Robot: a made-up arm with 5 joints. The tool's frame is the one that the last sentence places.
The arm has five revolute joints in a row. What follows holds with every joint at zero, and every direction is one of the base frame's.
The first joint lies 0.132 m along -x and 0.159 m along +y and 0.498 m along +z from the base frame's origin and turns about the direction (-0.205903, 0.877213, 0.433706).
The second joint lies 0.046 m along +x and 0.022 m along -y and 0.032 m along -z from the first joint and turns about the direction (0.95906, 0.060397, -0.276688).
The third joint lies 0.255 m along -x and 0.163 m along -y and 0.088 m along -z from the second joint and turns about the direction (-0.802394, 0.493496, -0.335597).
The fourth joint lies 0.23 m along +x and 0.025 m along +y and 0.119 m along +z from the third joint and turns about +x.
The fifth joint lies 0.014 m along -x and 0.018 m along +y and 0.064 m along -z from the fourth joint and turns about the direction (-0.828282, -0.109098, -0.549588).
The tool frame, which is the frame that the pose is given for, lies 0.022 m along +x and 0.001 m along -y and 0.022 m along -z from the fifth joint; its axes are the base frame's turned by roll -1.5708, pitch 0 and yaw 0 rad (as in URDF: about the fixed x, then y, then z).
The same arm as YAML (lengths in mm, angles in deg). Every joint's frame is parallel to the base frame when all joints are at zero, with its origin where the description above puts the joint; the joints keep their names.
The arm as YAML. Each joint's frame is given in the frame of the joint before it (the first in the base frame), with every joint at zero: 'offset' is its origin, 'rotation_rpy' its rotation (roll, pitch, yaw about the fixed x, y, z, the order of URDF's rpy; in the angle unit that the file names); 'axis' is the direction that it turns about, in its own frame. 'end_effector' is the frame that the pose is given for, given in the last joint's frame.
length_unit: mm
angle_unit: deg
chain:
  - id: joint 1
    offset: [-132.0, 159.0, 498.0]
    rotation_rpy: [0.0, 0.0, 0.0]
    axis: [-0.205903, 0.877213, 0.433706]
  - id: joint 2
    offset: [46.0, -22.0, -32.0]
    rotation_rpy: [0.0, 0.0, 0.0]
    axis: [0.95906, 0.060397, -0.276688]
  - id: joint 3
    offset: [-255.0, -163.0, -88.0]
    rotation_rpy: [0.0, 0.0, 0.0]
    axis: [-0.802394, 0.493496, -0.335597]
  - id: joint 4
    offset: [230.0, 25.0, 119.0]
    rotation_rpy: [0.0, 0.0, 0.0]
    axis: "+x"
  - id: joint 5
    offset: [-14.0, 18.0, -64.0]
    rotation_rpy: [0.0, 0.0, 0.0]
    axis: [-0.828282, -0.109098, -0.549588]
end_effector:
  offset: [22.0, -1.0, -22.0]
  rotation_rpy: [-90.0, 0.0, 0.0]

